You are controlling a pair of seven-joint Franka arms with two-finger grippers.
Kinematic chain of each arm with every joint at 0, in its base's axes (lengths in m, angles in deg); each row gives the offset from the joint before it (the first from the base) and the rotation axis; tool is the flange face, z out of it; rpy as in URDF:
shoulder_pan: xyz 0 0 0.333 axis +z
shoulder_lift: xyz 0 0 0 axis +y
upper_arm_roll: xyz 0 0 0.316 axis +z
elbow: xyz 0.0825 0 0 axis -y
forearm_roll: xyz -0.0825 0 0.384 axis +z
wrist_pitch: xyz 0 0 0 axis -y
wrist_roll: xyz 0.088 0 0 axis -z
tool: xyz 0 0 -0.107 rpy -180 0 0
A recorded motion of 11 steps. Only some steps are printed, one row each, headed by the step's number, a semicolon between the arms.
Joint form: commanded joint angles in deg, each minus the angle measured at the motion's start. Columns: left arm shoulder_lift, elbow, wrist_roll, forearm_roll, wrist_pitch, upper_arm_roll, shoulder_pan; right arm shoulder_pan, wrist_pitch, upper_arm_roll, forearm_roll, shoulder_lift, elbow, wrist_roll.
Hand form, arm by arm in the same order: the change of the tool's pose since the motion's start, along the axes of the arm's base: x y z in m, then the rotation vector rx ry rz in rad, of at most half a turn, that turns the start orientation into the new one. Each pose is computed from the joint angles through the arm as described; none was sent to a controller.
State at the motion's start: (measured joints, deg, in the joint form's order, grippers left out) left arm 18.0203 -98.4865 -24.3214 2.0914 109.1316 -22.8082 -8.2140; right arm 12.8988 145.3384 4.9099 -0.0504 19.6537 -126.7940 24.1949
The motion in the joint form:
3: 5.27 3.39 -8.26 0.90 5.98 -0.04 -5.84; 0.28 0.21 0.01 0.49 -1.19 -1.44 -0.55
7: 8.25 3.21 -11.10 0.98 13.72 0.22 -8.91; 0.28 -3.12 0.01 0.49 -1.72 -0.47 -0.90
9: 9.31 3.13 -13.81 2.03 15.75 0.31 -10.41; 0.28 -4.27 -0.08 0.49 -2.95 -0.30 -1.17
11: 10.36 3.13 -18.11 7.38 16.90 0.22 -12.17; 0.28 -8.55 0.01 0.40 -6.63 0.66 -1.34
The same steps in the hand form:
3: -0.0057 -0.0657 -0.0200 -0.0447 -0.0473 0.0521; -0.0074 0.0005 0.0024 0.0029 0.0016 0.0081
7: -0.0113 -0.1006 -0.0425 -0.1065 -0.0957 0.0667; -0.0064 0.0008 0.0088 -0.0069 0.0319 0.0155
9: -0.0179 -0.1154 -0.0518 -0.1089 -0.1096 0.0830; -0.0052 0.0001 0.0199 -0.0074 0.0271 0.0192
11: -0.0275 -0.1312 -0.0617 -0.0639 -0.1575 0.0742; -0.0029 0.0014 0.0552 -0.0107 0.0195 0.0264

